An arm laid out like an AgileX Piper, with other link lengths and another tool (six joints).
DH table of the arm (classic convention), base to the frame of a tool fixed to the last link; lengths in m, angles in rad. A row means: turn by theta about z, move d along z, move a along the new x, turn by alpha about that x. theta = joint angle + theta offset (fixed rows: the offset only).
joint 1: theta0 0; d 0.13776; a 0; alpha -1.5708
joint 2: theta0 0.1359; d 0; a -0.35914; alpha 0
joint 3: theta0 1.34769; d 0; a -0.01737; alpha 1.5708
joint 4: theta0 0; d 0.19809; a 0; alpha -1.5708
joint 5: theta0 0; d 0; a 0; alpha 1.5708
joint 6: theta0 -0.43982; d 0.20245; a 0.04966; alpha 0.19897
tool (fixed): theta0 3.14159; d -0.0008; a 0; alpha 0
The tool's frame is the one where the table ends.
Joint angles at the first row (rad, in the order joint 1, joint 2, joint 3, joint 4, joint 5, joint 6):
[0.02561 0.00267 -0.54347 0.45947 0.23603 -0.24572]
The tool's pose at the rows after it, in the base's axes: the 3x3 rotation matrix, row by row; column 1 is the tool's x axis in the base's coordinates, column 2 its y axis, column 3 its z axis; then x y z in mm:
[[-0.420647, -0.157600, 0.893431], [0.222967, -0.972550, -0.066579], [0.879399, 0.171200, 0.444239]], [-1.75, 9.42, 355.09]
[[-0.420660, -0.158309, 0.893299], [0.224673, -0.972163, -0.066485], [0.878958, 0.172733, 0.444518]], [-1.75, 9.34, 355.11]
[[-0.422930, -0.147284, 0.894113], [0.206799, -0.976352, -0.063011], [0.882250, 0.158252, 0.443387]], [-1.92, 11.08, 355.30]
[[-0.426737, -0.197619, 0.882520], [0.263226, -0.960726, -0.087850], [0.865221, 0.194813, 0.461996]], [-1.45, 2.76, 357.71]
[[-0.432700, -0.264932, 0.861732], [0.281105, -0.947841, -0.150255], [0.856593, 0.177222, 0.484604]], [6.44, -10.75, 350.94]
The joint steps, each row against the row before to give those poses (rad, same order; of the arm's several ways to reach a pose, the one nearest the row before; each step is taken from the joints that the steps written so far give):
[0.00000 0.00000 0.00002 0.00003 -0.00002 -0.00002]
[-0.00001 0.00001 -0.00003 -0.00002 0.00006 -0.00175]
[0.00001 -0.00002 0.00000 0.02041 0.00001 -0.00177]
[-0.00001 -0.00001 0.00431 -0.08449 -0.02526 0.02304]
[0.00001 -0.00263 0.07627 -0.21618 -0.11489 0.19117]

